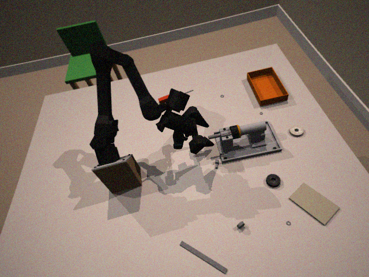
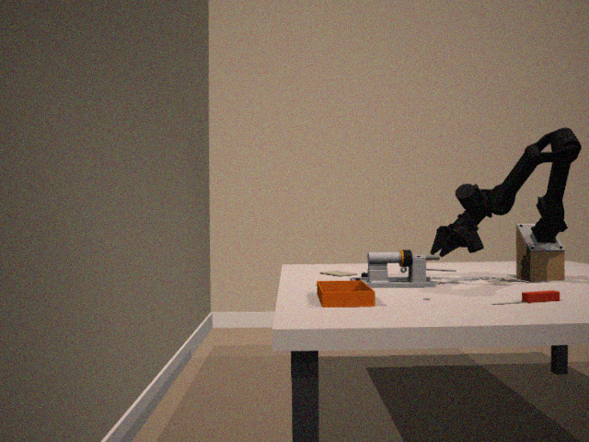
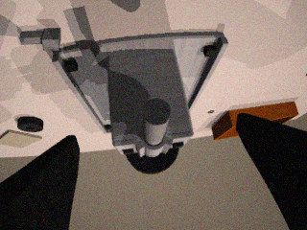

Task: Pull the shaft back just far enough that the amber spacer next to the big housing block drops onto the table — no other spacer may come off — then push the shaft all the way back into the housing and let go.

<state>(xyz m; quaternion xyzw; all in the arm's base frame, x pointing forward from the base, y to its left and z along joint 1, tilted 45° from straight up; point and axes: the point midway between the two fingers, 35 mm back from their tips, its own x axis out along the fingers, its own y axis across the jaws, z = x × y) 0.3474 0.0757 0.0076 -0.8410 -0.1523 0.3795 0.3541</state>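
Right now my gripper tip is 7 cm short of the shaft and 1 cm above it. Round my gripper tip: bolt (8 cm to the right, 8 cm below); amber spacer (11 cm ahead, 1 cm below); black spacer (8 cm ahead, 1 cm below).
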